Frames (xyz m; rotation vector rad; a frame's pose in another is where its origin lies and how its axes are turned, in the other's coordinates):
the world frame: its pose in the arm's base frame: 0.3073 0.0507 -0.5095 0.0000 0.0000 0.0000
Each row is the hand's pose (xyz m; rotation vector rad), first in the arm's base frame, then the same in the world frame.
Working: the arm's base frame: its pose in the world frame: -0.3073 -0.0507 0.5095 0.0000 0.0000 0.0000

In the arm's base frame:
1: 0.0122 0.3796 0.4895 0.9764 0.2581 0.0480
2: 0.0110 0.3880 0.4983 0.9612 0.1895 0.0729
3: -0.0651 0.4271 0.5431 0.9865 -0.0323 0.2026
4: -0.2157 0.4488 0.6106 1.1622 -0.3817 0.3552
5: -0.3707 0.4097 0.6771 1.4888 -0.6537 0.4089
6: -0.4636 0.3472 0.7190 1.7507 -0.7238 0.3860
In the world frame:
1: -0.2951 0.3289 0.9990 0.9764 0.2581 0.0480
2: -0.2963 0.3373 1.0078 0.9612 0.1895 0.0729
3: -0.3724 0.3764 1.0526 0.9865 -0.0323 0.2026
4: -0.5230 0.3981 1.1201 1.1622 -0.3817 0.3552
5: -0.6780 0.3590 1.1866 1.4888 -0.6537 0.4089
6: -0.7709 0.2965 1.2285 1.7507 -0.7238 0.3860

